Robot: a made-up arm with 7 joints. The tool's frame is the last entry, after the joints.
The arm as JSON. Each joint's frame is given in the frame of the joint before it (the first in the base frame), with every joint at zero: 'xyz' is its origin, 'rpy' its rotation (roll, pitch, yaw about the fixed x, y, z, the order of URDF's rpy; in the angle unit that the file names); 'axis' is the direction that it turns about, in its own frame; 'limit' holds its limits. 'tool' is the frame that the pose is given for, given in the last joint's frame.
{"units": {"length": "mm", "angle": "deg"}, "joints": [
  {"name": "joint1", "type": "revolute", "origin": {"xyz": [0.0, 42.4, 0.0], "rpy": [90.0, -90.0, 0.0]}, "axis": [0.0, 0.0, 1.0], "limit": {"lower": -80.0, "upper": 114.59}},
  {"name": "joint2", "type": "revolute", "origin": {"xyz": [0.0, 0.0, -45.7], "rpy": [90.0, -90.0, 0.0]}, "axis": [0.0, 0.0, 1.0], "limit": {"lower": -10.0, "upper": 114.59}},
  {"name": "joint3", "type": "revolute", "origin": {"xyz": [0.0, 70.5, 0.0], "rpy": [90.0, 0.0, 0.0]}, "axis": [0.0, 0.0, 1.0], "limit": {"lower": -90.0, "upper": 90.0}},
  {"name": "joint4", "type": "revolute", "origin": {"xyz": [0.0, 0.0, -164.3], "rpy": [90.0, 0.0, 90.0]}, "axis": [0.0, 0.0, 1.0], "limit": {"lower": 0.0, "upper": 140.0}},
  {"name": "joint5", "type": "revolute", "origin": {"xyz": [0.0, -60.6, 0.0], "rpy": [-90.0, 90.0, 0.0]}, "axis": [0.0, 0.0, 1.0], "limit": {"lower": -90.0, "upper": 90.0}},
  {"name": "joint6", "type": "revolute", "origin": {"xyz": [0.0, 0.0, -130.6], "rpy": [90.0, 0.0, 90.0]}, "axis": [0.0, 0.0, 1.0], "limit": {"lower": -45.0, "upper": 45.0}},
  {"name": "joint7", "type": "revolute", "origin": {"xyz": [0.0, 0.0, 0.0], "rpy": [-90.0, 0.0, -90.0]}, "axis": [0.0, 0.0, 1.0], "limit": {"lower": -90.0, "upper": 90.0}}
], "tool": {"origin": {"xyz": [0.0, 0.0, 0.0], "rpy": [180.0, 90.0, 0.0]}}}
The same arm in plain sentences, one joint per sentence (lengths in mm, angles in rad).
The arm has seven revolute joints in a row. What follows holds with every joint at zero, and every direction is one of the base frame's.
Joint 1 sits 42.4 mm along +y from the base frame's origin and turns about -y, from -1.3963 to 2.0000 rad.
Joint 2 sits 45.7 mm along +y from joint 1 and turns about +x, from -0.1745 to 2.0000 rad.
Joint 3 sits 70.5 mm along -z from joint 2 and turns about +z, from -1.5708 to 1.5708 rad.
Joint 4 sits 164.3 mm along -z from joint 3 and turns about -y, from 0.0000 to 2.4435 rad.
Joint 5 sits 60.6 mm along -z from joint 4 and turns about +z, from -1.5708 to 1.5708 rad.
Joint 6 sits 130.6 mm along -z from joint 5 and turns about +y, from -0.7854 to 0.7854 rad.
Joint 7 sits at the same point as joint 6 and turns about -x, from -1.5708 to 1.5708 rad.
The tool frame, which is the frame that the pose is given for, sits at the same point as joint 7; its axes are parallel to the base frame's.

